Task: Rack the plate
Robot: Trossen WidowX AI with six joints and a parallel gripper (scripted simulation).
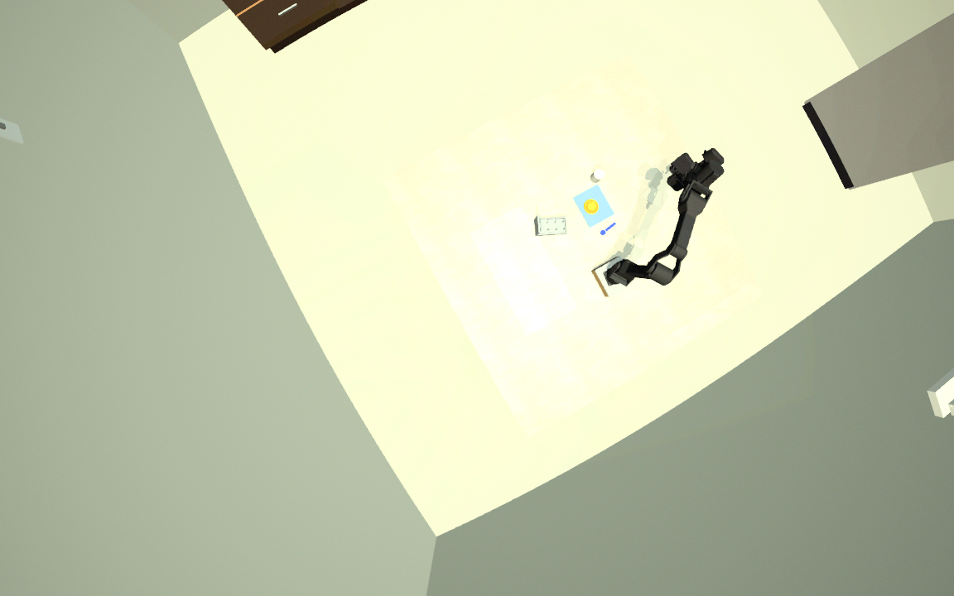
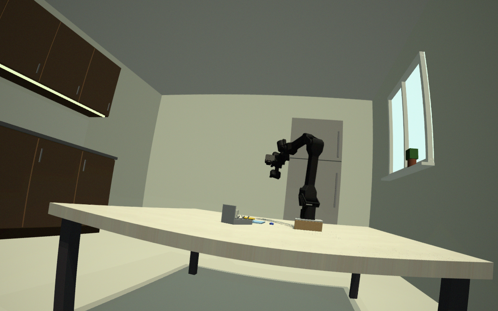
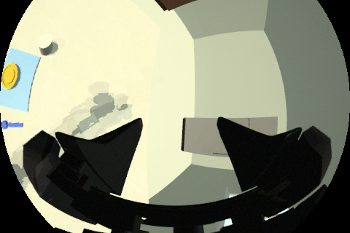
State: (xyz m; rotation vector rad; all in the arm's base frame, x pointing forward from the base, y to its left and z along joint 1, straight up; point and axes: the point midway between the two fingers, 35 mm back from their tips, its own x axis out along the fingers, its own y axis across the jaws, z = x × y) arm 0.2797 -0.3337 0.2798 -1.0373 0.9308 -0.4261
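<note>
Right now my gripper tip is 310 mm to the right of the yellow plate, 290 mm above it and 10 mm short of it. From my gripper tip the other things lie so: white cup: 280 mm below, 240 mm to the left, 120 mm ahead; then grey dish rack: 510 mm to the left, 290 mm below; then light blue mat: 310 mm below, 290 mm to the left, 10 mm ahead.
</note>
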